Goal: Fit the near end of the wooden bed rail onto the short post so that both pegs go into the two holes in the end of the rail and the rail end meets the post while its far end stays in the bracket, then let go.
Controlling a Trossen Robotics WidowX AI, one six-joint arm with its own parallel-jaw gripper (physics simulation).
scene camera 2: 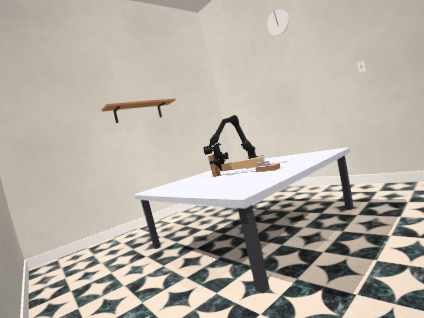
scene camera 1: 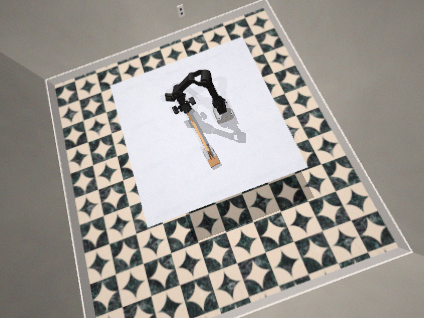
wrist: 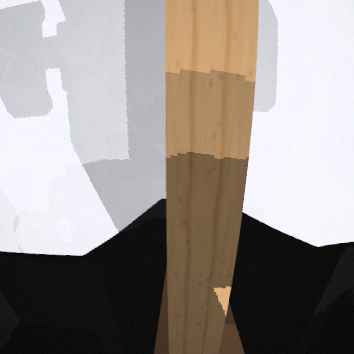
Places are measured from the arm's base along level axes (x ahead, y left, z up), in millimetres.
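Pixels of known places: gripper, fingertip midpoint: (scene camera 2: 222, 170) (wrist: 187, 206); arm's base at its link origin: (scene camera 2: 252, 157) (scene camera 1: 221, 109).
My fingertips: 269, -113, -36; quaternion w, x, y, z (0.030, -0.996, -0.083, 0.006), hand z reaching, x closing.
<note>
Ahead of a thing's pixels: the offset from my fingertips to its middle, as dx, dy, dz. "pt": to the spot under its first point. Level surfaces: height alone.
The wooden bed rail @(-26, +179, +20) (scene camera 1: 199, 133) (scene camera 2: 244, 164) (wrist: 210, 115) runs away from the arm, on edge. My gripper (scene camera 1: 185, 106) (scene camera 2: 219, 160) (wrist: 187, 206) is shut on the rail near its near end, with one black finger on each side in the wrist view. The short post @(pt +16, -33, -7) (scene camera 2: 216, 171) stands upright at the near end, partly behind the gripper in scene camera 2; scene camera 1 does not show it clearly. The rail's far end is at the grey bracket (scene camera 1: 209, 152) beside a wooden block @(-62, +425, -26) (scene camera 1: 214, 162) (scene camera 2: 268, 168). Pegs, holes and any gap at the post are hidden.
The white table @(dz -44) (scene camera 1: 165, 185) (scene camera 2: 200, 194) carries everything. The arm's base (scene camera 1: 225, 116) stands beside the rail, and the arm arches over from it. Shadows of the arm fall across the table. A wall shelf (scene camera 2: 139, 104) hangs well behind the table.
</note>
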